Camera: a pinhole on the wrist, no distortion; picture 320 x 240 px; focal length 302.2 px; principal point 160.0 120.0 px. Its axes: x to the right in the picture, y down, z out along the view. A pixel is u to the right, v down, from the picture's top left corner.
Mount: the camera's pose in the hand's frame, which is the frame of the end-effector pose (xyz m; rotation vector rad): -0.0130 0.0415 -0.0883 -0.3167 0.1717 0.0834
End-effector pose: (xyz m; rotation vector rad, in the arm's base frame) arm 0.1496 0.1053 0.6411 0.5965 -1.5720 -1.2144
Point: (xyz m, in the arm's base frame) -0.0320 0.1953 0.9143
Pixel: 219.8 197.0
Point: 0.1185 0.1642 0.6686
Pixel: 69.3 22.6
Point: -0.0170 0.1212 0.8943
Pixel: 279.8 177.6
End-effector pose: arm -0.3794 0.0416 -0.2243 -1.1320 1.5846 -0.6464
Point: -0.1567 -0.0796 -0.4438
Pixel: 280.7 27.4
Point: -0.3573 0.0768 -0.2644
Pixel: 96.4 20.5
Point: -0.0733 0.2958 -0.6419
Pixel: 98.3 187.8
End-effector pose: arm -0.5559 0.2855 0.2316 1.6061 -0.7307 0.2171
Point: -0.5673 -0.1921 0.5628
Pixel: 295.1 143.1
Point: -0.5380 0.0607 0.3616
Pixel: 282.8 71.7
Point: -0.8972 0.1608 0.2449
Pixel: outside the picture
